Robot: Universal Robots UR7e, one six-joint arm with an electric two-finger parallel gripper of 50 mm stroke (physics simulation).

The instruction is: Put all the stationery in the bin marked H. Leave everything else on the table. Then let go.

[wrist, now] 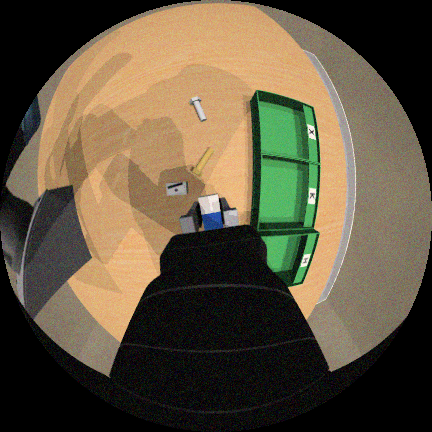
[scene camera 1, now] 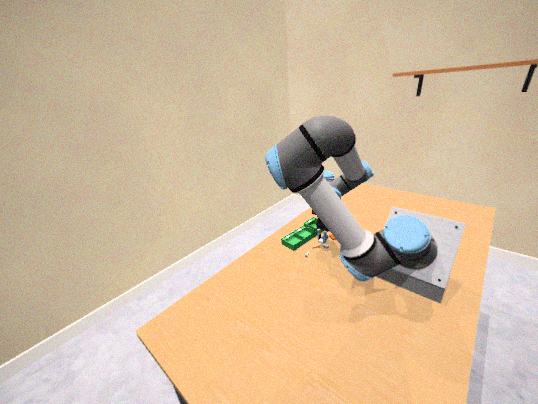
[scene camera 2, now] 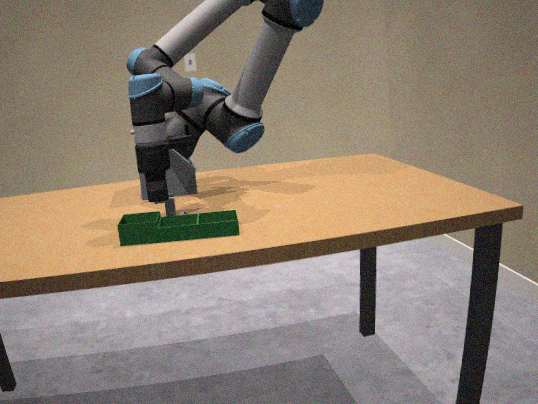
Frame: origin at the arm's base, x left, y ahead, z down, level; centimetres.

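Where they show: gripper, fingertip midpoint: (wrist: 210,207) (scene camera 1: 322,241) (scene camera 2: 172,223).
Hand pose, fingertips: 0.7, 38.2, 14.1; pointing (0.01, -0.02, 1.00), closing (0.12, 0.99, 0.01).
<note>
Things, the pixels of their top centre, and the offset from my fingertips, as dx, dy, dz. "spot": a spot on its surface instead.
- blue eraser, middle of its top: (wrist: 212,222) -1.6, +0.2, -1.3
- grey metal pencil sharpener, middle of its top: (wrist: 175,188) +2.7, -4.0, -1.1
- bin marked H, surface spot: (wrist: 309,245) (scene camera 2: 147,223) spot: -4.3, +12.5, -4.1
- brass-coloured screw, middle of its top: (wrist: 202,159) +5.8, -0.6, -1.3
- silver bolt, middle of its top: (wrist: 198,106) (scene camera 1: 307,252) +12.9, -1.0, -1.3
- bins marked K, middle of its top: (wrist: 299,196) (scene camera 2: 177,214) (scene camera 1: 304,228) +2.0, +9.4, -4.6
- X, surface spot: (wrist: 312,147) spot: +8.1, +12.9, -2.7
- small orange thing, middle of its top: (scene camera 1: 335,235) -7.4, -2.8, -0.9
My gripper (wrist: 210,207) (scene camera 2: 170,206) is shut on a white and blue eraser (wrist: 211,214), low over the table beside the green bins. A grey metal pencil sharpener (wrist: 176,189) lies on the table to the left of the eraser in the wrist view. The bin marked H (wrist: 309,245) (scene camera 2: 140,233) is the end compartment; my gripper's body hides part of it in the wrist view. A brass-coloured screw (wrist: 203,161) and a silver bolt (wrist: 199,109) (scene camera 1: 307,255) lie on the table.
The bins marked K (wrist: 312,212) and X (wrist: 312,147) adjoin bin H in one row. A small orange thing (scene camera 1: 331,236) shows near the gripper in scene camera 1, partly hidden by the arm. The grey robot base plate (scene camera 1: 452,245) stands on the table.
</note>
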